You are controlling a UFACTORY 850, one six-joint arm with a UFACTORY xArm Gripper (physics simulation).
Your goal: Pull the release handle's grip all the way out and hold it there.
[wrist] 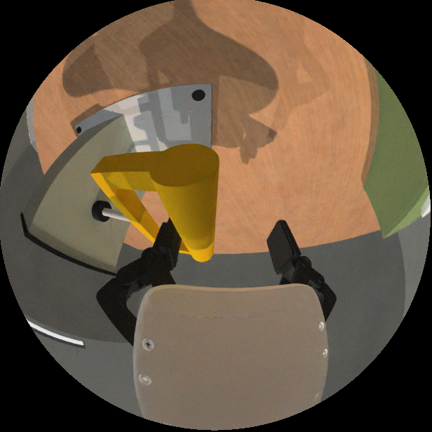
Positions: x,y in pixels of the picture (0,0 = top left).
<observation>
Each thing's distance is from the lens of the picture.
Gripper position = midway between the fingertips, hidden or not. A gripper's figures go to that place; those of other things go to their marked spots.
gripper (229,226): 12 cm
grey base plate (157,119): 17 cm
</observation>
